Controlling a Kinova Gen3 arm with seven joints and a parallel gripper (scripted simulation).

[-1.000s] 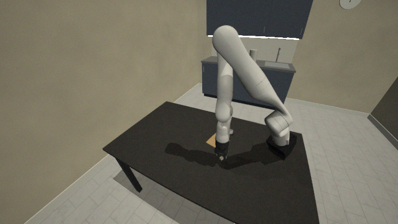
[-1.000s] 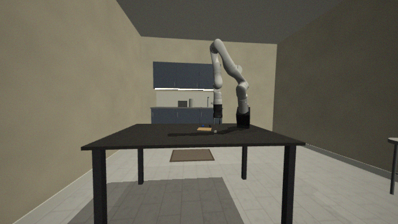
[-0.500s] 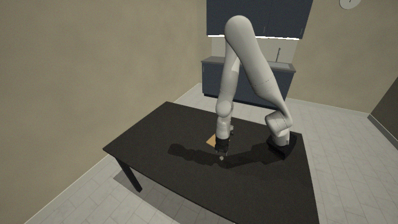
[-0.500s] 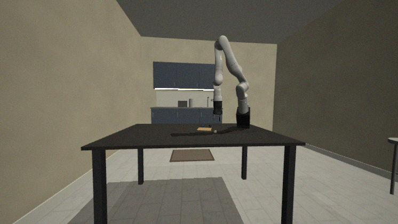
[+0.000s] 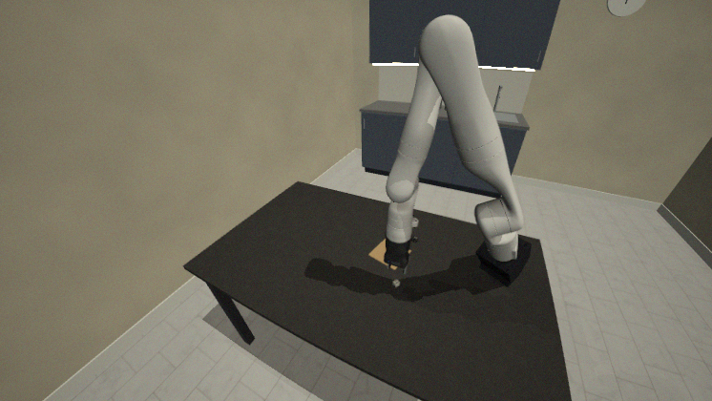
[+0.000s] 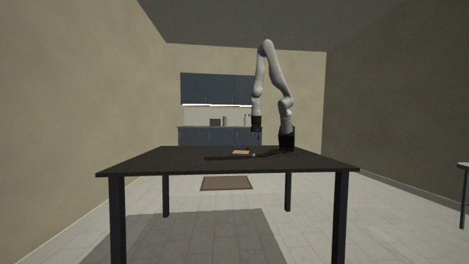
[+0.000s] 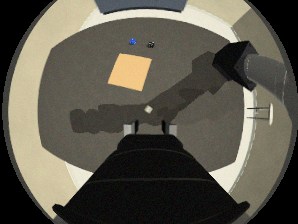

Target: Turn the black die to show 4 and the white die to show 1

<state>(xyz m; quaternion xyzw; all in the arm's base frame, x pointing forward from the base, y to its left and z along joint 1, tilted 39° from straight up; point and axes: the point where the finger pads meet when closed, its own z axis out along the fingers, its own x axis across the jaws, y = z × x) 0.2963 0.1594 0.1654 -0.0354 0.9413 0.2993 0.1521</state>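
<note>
My gripper is now 50 mm short of the black die, 310 mm to the left of it and 140 mm above it. Also, from my hand: white die (10 mm ahead, 30 mm to the right, 140 mm below); then tan mat (110 mm ahead, 170 mm to the right, 150 mm below); then blue die (130 mm ahead, 310 mm to the right, 140 mm below).
</note>
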